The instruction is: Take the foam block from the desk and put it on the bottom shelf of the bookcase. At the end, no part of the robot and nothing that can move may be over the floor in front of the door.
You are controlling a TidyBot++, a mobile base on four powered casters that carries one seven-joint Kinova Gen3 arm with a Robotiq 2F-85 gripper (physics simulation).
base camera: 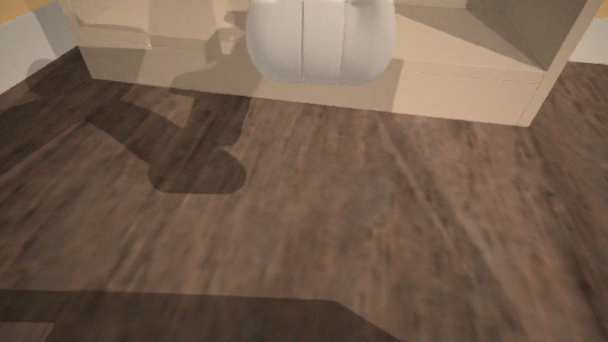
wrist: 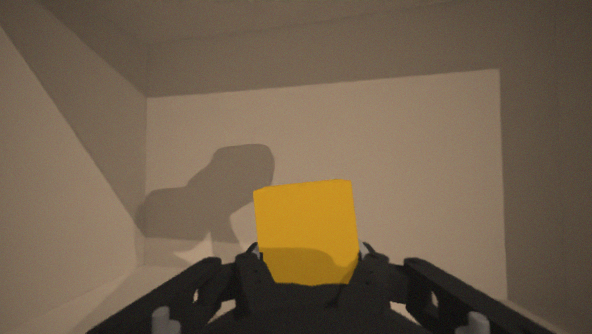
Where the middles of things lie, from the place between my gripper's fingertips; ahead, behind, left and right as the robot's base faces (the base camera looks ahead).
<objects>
My gripper is now 10 mm below the yellow foam block (wrist: 307, 232) and 10 mm past it.
</objects>
